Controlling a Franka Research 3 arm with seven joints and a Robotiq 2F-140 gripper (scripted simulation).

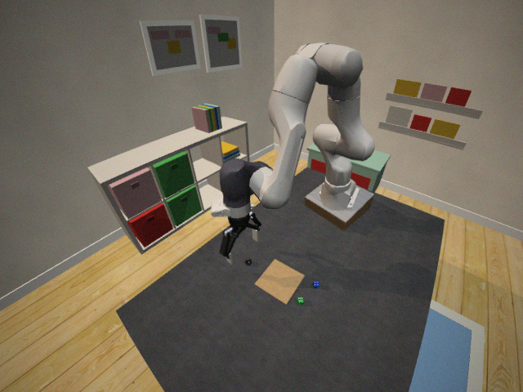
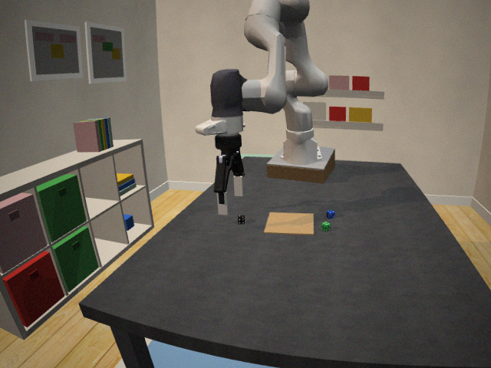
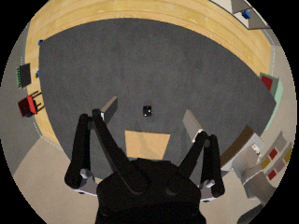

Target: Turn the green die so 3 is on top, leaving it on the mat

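Right now the black die is 30 mm to the left of my hand and 50 mm below it. The rest, counted from my hand: blue die: 100 mm behind, 290 mm to the left, 50 mm below; tan mat: 30 mm behind, 170 mm to the left, 60 mm below; green die: 10 mm behind, 280 mm to the left, 50 mm below.
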